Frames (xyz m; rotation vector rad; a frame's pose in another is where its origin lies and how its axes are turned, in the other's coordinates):
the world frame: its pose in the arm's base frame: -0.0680 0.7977 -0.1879 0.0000 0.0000 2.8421
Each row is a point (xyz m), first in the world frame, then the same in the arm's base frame.
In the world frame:
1: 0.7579 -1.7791 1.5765
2: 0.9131 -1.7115 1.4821
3: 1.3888 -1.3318 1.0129
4: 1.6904 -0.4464 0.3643
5: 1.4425 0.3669 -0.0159
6: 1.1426 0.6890 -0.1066
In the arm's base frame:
1: -0.2673 2.7212 1.3886
2: -0.4355 2.7024 1.2942
3: -1.0021 2.4800 0.8250
4: -1.5515 1.7230 0.1764
5: -1.5545 0.8727 -0.2038
6: -1.3630 0.4765 -0.2945

